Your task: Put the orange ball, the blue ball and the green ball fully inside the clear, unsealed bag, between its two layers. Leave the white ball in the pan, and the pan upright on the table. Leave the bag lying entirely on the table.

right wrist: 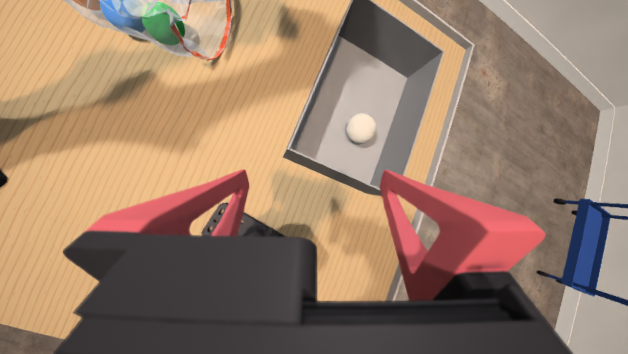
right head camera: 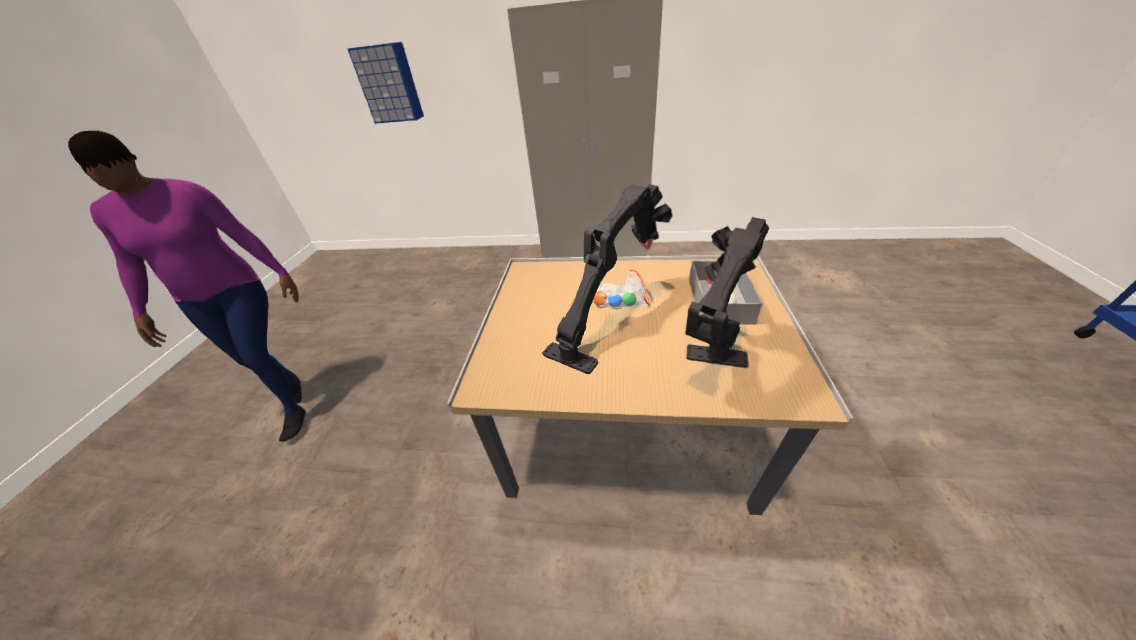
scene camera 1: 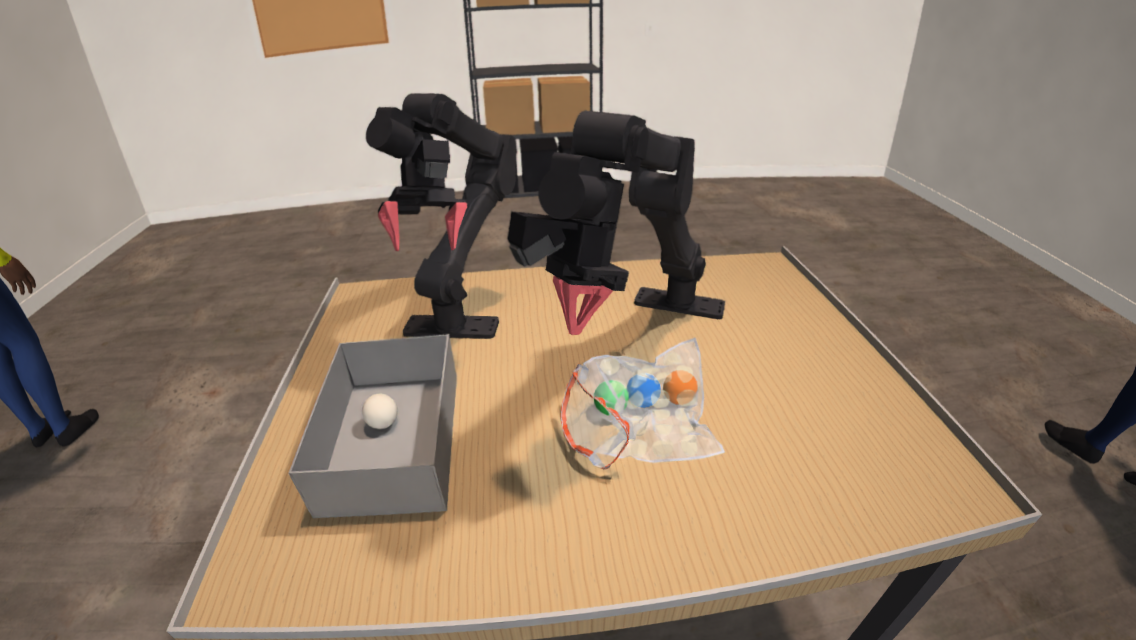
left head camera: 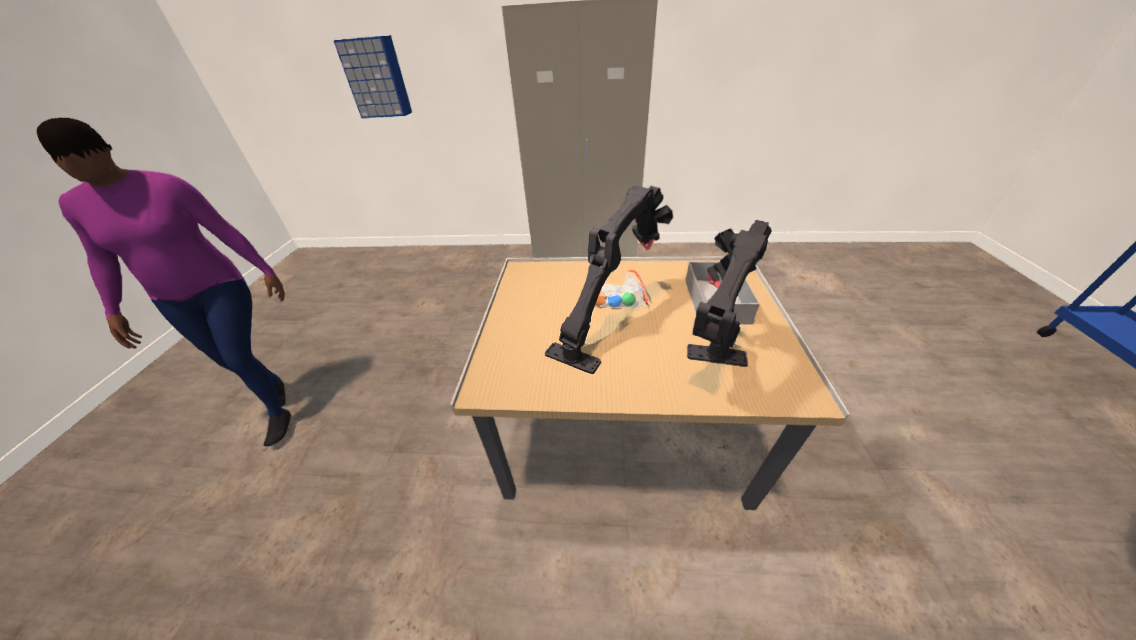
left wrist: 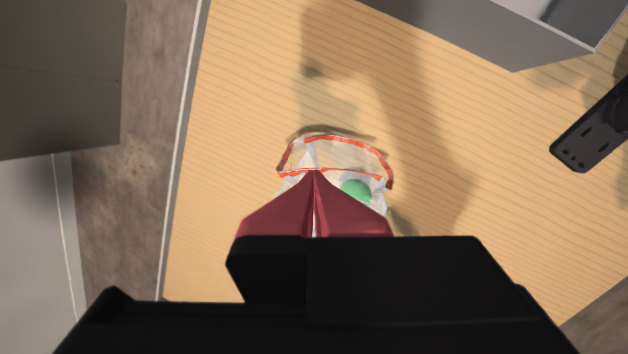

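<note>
The clear bag (scene camera 1: 675,437) lies on the table, its orange-edged mouth standing open toward the pan. The green ball (scene camera 1: 611,396) (right wrist: 163,23) (left head camera: 628,298), the blue ball (scene camera 1: 644,390) (right wrist: 120,12) (left head camera: 614,300) and the orange ball (scene camera 1: 680,387) (right head camera: 600,298) lie in a row inside the bag, the green one nearest the mouth. The white ball (scene camera 1: 379,411) (right wrist: 361,128) rests in the upright grey pan (scene camera 1: 377,491) (right wrist: 340,175). My left gripper (scene camera 1: 575,330) (left wrist: 313,177) is shut and empty, above the bag, apart from it. My right gripper (scene camera 1: 425,244) (right wrist: 314,177) is open and empty, high behind the pan.
The table (scene camera 1: 755,548) has a raised rim. In the head views a person in purple (left head camera: 151,230) (right head camera: 170,238) stands at the left and a blue cart (left head camera: 1104,318) at the right. A shelf rack (scene camera 1: 536,71) stands behind the arms in the scene view.
</note>
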